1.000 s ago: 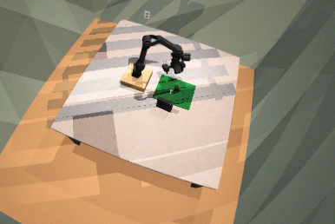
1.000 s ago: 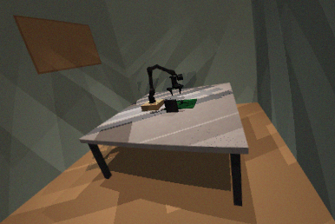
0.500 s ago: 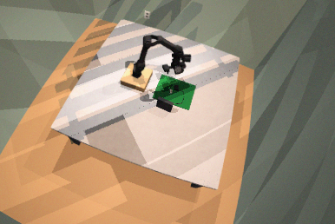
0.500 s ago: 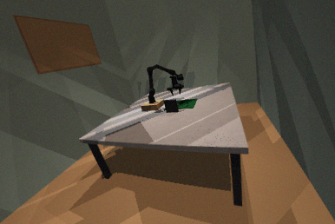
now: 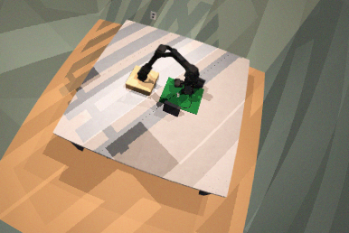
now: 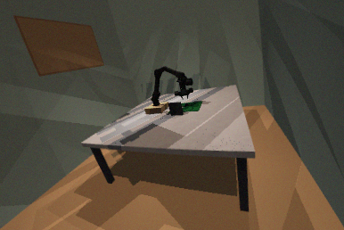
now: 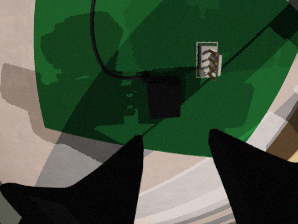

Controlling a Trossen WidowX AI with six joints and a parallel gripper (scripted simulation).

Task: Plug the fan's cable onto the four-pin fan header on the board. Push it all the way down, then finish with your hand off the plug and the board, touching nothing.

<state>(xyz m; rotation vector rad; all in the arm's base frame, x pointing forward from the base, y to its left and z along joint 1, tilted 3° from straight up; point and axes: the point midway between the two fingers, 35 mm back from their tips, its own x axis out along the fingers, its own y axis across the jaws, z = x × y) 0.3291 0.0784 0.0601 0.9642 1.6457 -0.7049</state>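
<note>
My gripper tip is now 10 mm to the right of the black fan plug and 70 mm above it. Round my gripper tip: green circuit board: 20 mm to the right, 90 mm below; black fan: 200 mm to the right, 20 mm below; four-pin fan header: 20 mm behind, 40 mm to the right, 80 mm below.
</note>
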